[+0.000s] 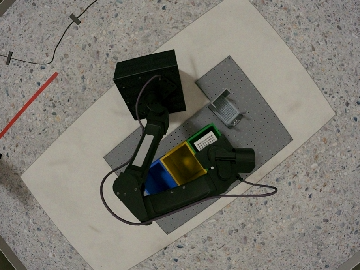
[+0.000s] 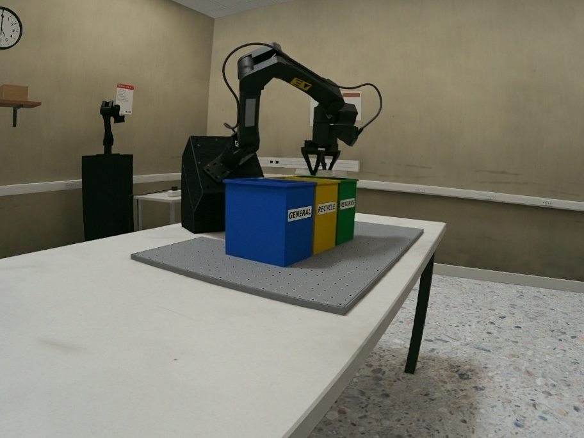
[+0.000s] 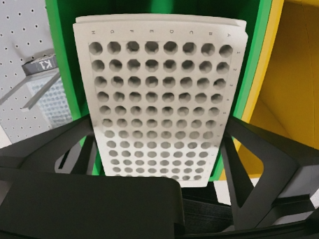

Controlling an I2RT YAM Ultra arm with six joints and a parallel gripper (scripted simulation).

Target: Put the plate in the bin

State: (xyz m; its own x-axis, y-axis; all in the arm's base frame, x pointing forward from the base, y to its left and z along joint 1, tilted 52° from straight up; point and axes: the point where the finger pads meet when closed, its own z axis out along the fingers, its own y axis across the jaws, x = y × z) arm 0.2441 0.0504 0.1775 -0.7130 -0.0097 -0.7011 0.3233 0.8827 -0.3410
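My hand is 10 mm short of the green returns bin and 110 mm above it. From my hand the other things lie so: yellow bin (50 mm behind, 120 mm to the right, 110 mm below); then 96-well plate (right at my hand); then blue bin (100 mm behind, 240 mm to the right, 110 mm below).
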